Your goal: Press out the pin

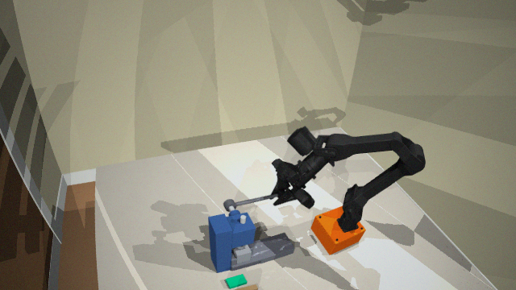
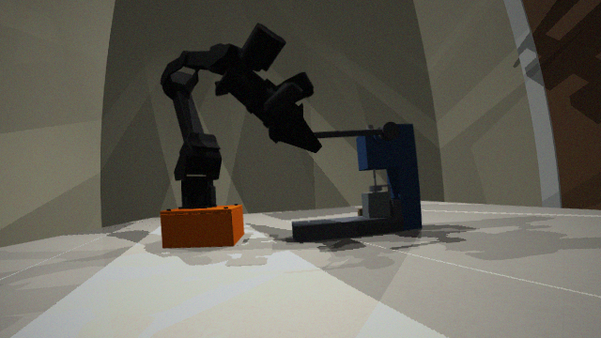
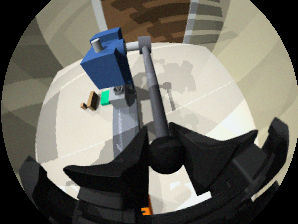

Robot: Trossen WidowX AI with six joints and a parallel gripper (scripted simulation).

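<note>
The dark lever is 5 cm ahead of my gripper tip, 2 cm to the left of it and 3 cm above it. The rest, counted from my gripper tip: round pin: 11 cm ahead, 9 cm to the left, 15 cm below; then punch: 11 cm ahead, 9 cm to the left, 3 cm below; then green tile: 14 cm ahead, 18 cm to the left, 15 cm below.
</note>
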